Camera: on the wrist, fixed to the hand. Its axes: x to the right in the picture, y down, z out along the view.
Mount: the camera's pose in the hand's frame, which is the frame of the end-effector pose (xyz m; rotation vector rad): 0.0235 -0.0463 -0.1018 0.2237 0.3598 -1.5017
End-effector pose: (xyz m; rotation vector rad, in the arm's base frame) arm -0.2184 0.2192 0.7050 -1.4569 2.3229 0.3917
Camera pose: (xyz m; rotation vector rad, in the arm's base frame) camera -0.2023 0.1378 0.7836 -2.6790 0.8069 -0.5572
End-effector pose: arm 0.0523 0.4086 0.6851 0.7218 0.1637 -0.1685
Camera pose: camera 0.0563 0.4401 0.5753 0.7162 1.0333 -1.5067
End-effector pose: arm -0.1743 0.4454 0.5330 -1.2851 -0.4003 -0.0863
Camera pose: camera -0.1410 0.3396 0.5605 -0.4882 -0.9476 -1.4611
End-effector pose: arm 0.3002 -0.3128 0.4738 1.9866 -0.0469 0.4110
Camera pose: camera 0.3052 -0.1988 0.4797 1.5846 1.6407 -0.2474
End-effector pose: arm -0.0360 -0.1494 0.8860 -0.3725 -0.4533 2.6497
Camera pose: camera -0.0067 -0.0733 0.8060 -0.2502 -0.1612 1.1201
